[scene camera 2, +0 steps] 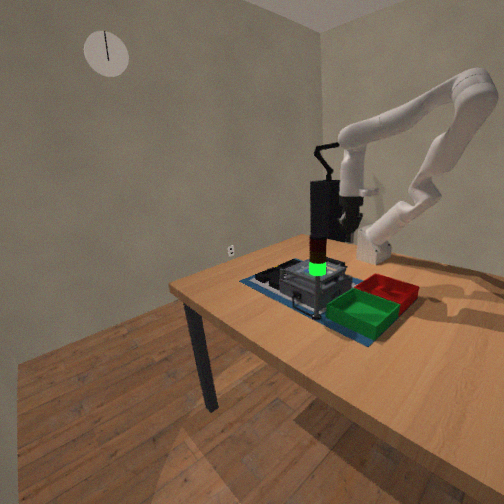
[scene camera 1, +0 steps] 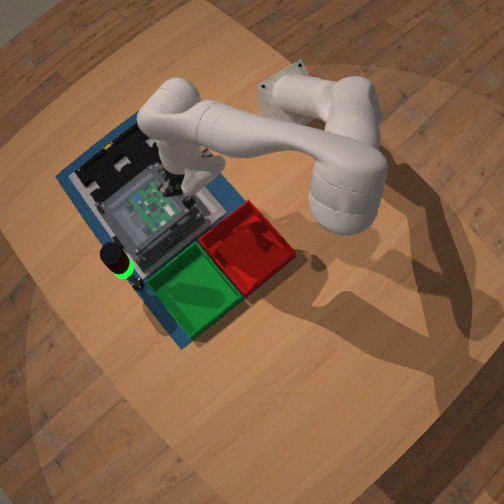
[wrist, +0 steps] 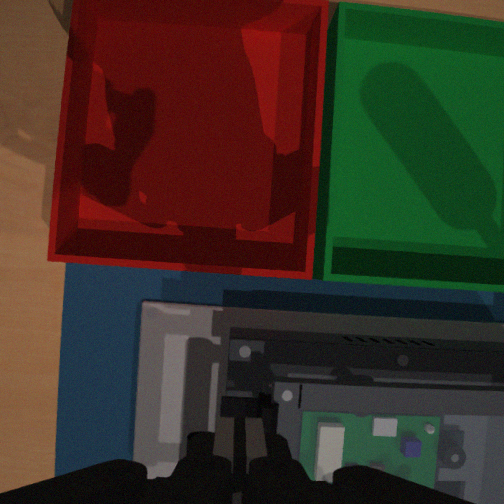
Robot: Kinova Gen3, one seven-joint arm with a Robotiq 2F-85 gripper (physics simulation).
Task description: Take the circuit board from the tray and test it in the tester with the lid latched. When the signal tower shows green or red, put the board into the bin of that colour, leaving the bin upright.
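Note:
The green circuit board (scene camera 1: pixel 154 206) lies in the grey tester (scene camera 1: pixel 150 215); it also shows in the wrist view (wrist: pixel 370 445). The tester lid (scene camera 2: pixel 325 207) stands upright and open on the side nearest the bins. The signal tower (scene camera 1: pixel 116 260) glows green (scene camera 2: pixel 317 268). My gripper (scene camera 1: pixel 172 187) hangs just above the tester's corner beside the board's edge. In the wrist view its fingers (wrist: pixel 245 440) are pressed together with nothing seen between them. The green bin (scene camera 1: pixel 195 290) and the red bin (scene camera 1: pixel 247 245) stand upright and empty.
The black tray (scene camera 1: pixel 117 160) is empty behind the tester, on the blue mat (scene camera 1: pixel 227 192). The bins sit side by side just in front of the tester (wrist: pixel 320 150). The arm's base (scene camera 1: pixel 285 90) is mounted at the far side of the table.

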